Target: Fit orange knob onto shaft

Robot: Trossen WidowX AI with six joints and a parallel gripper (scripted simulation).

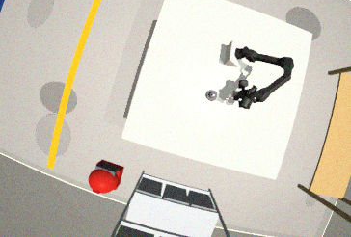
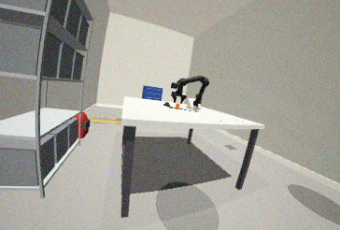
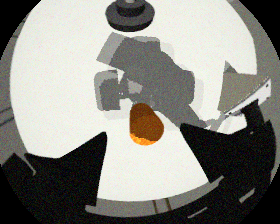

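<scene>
My gripper tip is now 2 cm above the orange knob. Also, from my gripper tip: dark round pedestal 18 cm to the right, 7 cm ahead, 3 cm below.
</scene>
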